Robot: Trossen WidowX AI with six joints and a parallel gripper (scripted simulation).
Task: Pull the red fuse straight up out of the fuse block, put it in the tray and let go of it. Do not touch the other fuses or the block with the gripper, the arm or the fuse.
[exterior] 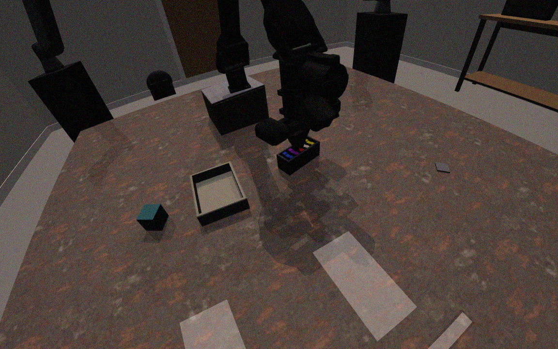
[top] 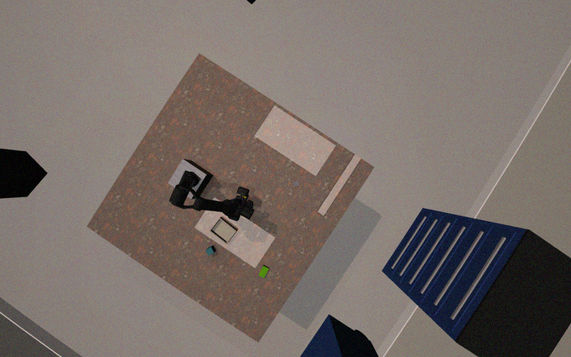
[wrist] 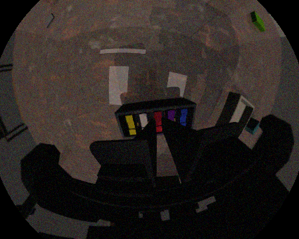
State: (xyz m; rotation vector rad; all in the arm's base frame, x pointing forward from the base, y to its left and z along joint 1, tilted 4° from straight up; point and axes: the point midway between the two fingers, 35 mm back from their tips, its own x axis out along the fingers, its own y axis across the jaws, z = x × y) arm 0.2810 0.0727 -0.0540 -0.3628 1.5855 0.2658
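Right now my gripper tip is 10 mm above the red fuse. From my gripper tip the other things lie so: tray 200 mm to the right, 30 mm below, 30 mm ahead; then teal cube 350 mm to the right, 60 mm ahead, 20 mm below; then grey tile 300 mm to the left, 170 mm ahead, 30 mm below.
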